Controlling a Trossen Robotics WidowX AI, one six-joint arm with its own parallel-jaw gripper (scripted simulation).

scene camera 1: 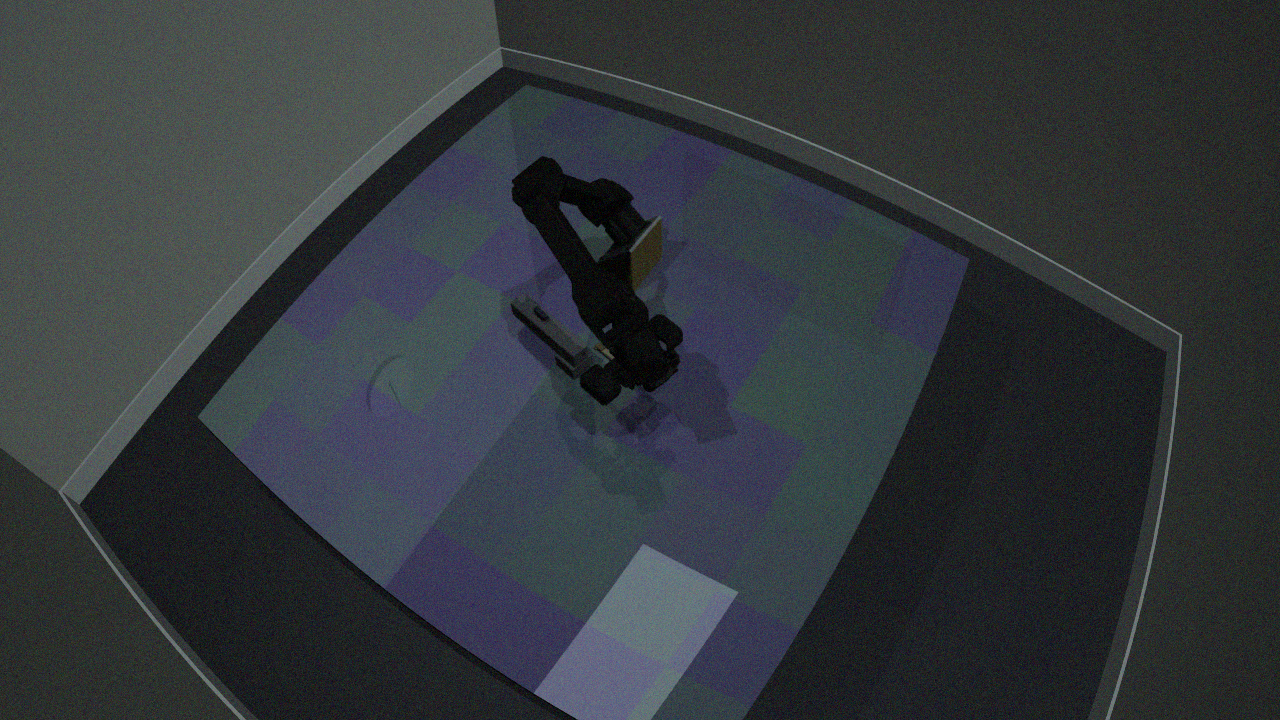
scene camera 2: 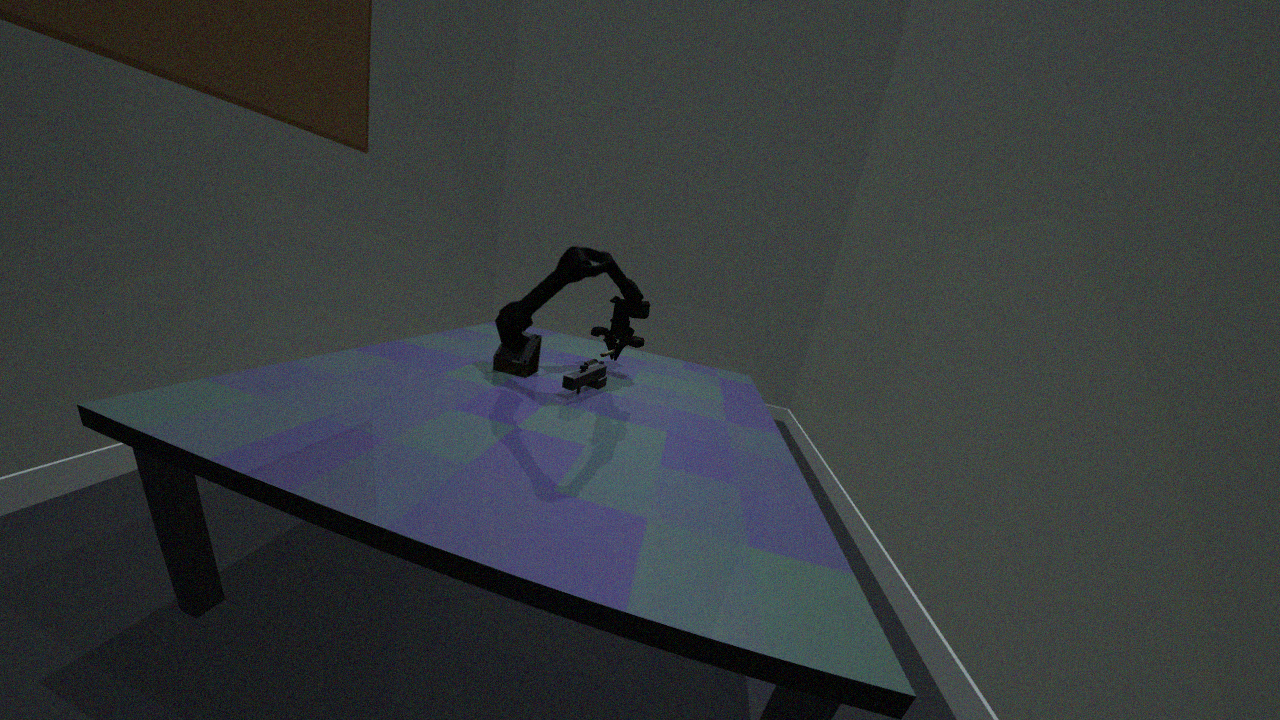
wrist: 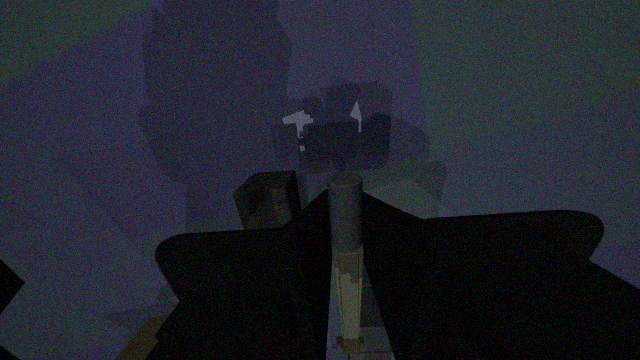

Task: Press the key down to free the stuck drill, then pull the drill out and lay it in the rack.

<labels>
gripper: scene camera 1; scene camera 2 613, 360; wrist
same spot on gripper: point(wrist: 525, 278) = point(scene camera 1: 630, 378)
</labels>
